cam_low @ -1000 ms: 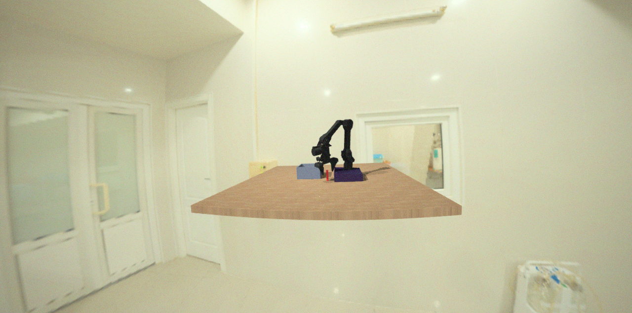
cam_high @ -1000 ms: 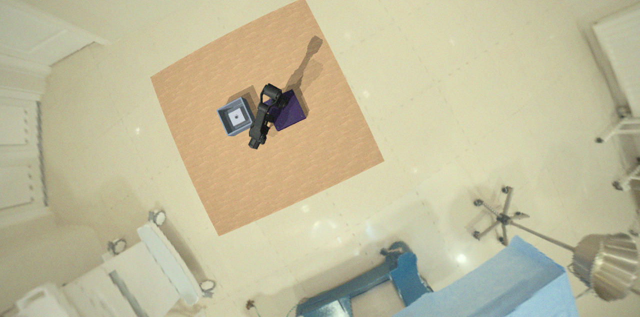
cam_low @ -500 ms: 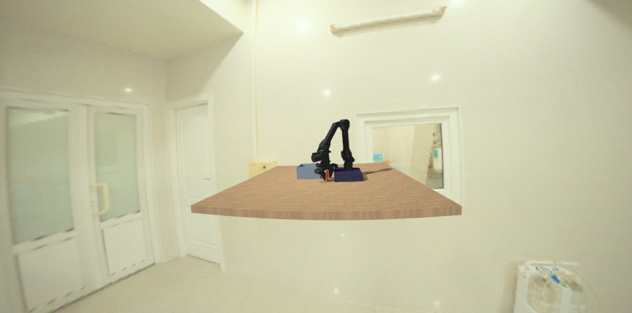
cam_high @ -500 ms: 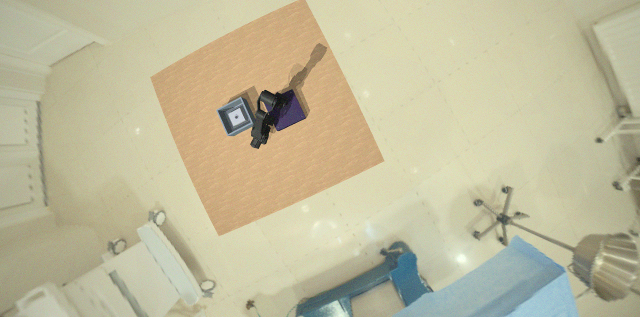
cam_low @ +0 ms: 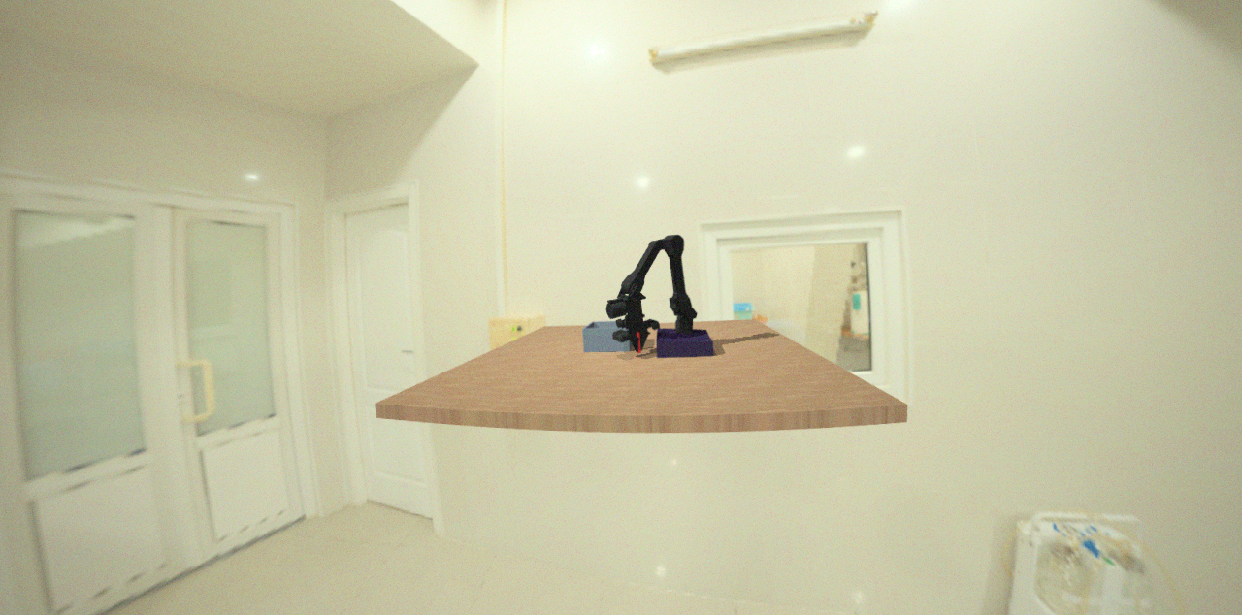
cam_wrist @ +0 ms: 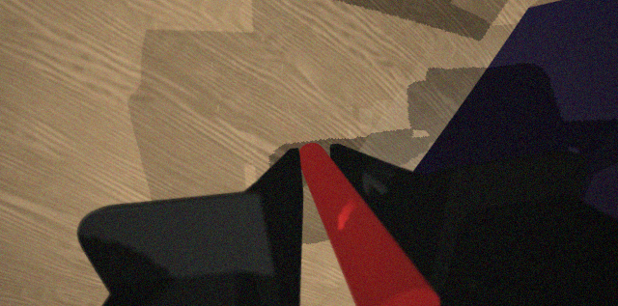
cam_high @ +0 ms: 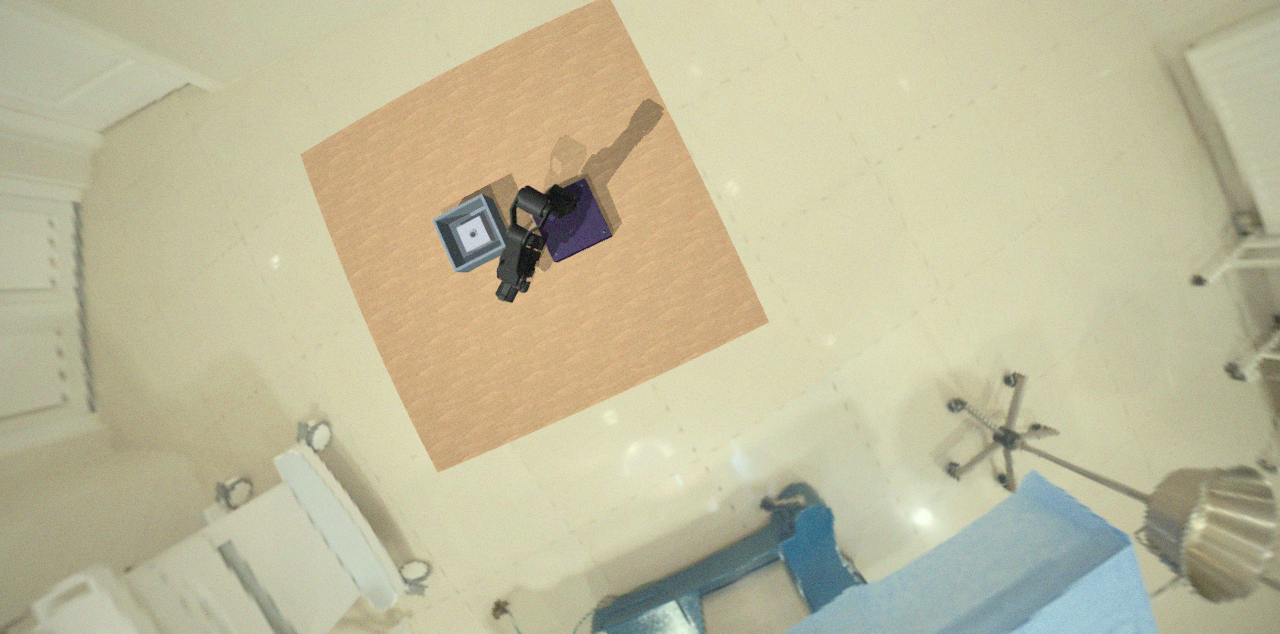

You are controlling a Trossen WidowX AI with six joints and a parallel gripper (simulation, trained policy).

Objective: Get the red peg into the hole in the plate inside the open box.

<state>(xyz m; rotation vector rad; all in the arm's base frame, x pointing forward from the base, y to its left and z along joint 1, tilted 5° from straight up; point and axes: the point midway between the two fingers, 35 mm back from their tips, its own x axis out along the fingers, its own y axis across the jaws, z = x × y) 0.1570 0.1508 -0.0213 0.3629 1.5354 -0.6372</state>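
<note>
My gripper tip is now 160 mm short of the light grey plate, 130 mm to the left of it and 30 mm below it. From my gripper tip the other things lie so: grey-blue box 160 mm ahead, 130 mm to the right, 10 mm above; then red peg 40 mm above.
</note>
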